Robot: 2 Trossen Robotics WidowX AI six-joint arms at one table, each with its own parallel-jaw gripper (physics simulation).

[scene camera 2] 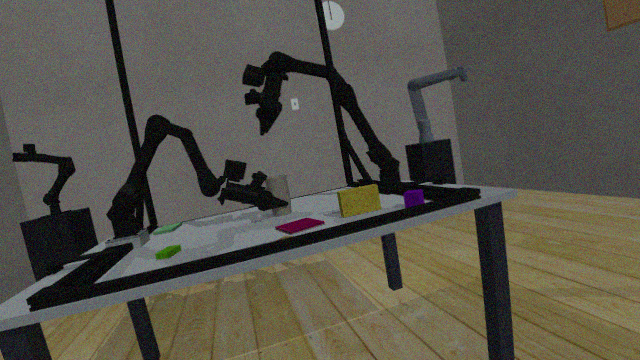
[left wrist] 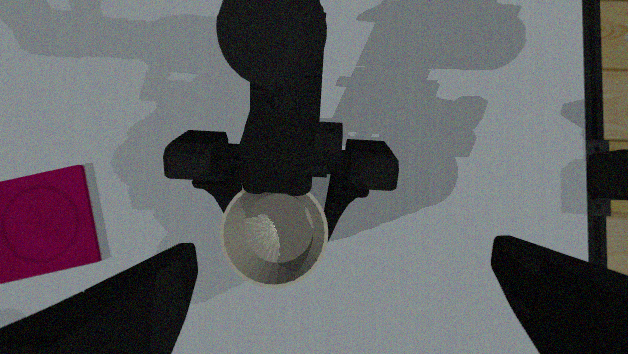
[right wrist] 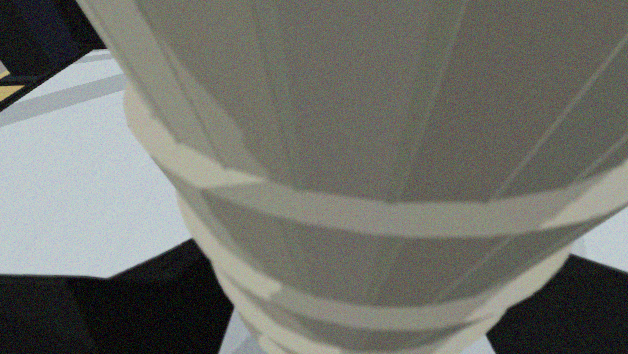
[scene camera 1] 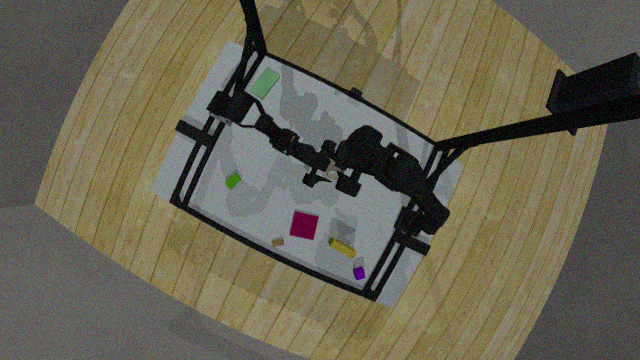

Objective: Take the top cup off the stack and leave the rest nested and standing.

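Where they show: left gripper, between the fingertips: [scene camera 2: 263, 134] [left wrist: 344, 253]; right gripper, between the fingertips: [scene camera 2: 286, 202] [left wrist: 281, 246] [scene camera 1: 335, 173]; left arm's base, origin of its link: [scene camera 2: 391, 184] [scene camera 1: 409, 221]; right arm's base, origin of its link: [scene camera 2: 127, 235].
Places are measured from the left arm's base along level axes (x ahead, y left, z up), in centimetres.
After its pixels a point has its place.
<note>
The stack of beige cups [scene camera 1: 333, 174] @[x 39.1, y -4.3, z 5.9 cm] [scene camera 2: 280, 191] [left wrist: 274, 235] @[x 39.3, y -5.1, z 5.9 cm] [right wrist: 330, 140] stands on the grey table [scene camera 1: 258, 200] @[x 61.3, y 17.2, z -2.1 cm] near its middle. My right gripper [scene camera 1: 331, 167] @[x 37.8, y -5.4, z 1.4 cm] [scene camera 2: 282, 204] @[x 37.8, y -5.4, z 1.4 cm] [left wrist: 281, 246] @[x 37.8, y -5.4, z 1.4 cm] lies low and level, its fingers on both sides of the stack's lower part and shut on it. In the right wrist view the cup rims look a little slanted. My left gripper [scene camera 2: 263, 131] @[x 40.5, y -8.9, z 25.6 cm] is open and empty, pointing down high above the stack. One of its fingers [left wrist: 165, 291] shows in the left wrist view.
A magenta tile [scene camera 1: 304, 225] @[x 40.4, y 18.7, z -1.4 cm] [scene camera 2: 300, 225] @[x 40.7, y 20.9, z -1.3 cm], a yellow block [scene camera 1: 342, 247] @[x 24.0, y 19.8, z 4.8 cm] [scene camera 2: 358, 200] @[x 23.8, y 22.0, z 1.7 cm], a purple cube [scene camera 1: 358, 273] @[x 11.9, y 28.3, z 1.9 cm] [scene camera 2: 413, 197] @[x 12.1, y 30.4, z 0.6 cm], a small tan block [scene camera 1: 278, 242] @[x 47.2, y 29.5, z -1.3 cm], a green block [scene camera 1: 233, 181] @[x 73.5, y 14.3, z -0.6 cm] [scene camera 2: 168, 251] @[x 73.5, y 17.1, z -0.7 cm] and a pale green tile [scene camera 1: 264, 83] @[x 79.5, y -27.3, z -1.2 cm] [scene camera 2: 167, 228] @[x 79.4, y -24.5, z -1.1 cm] lie on the table.
</note>
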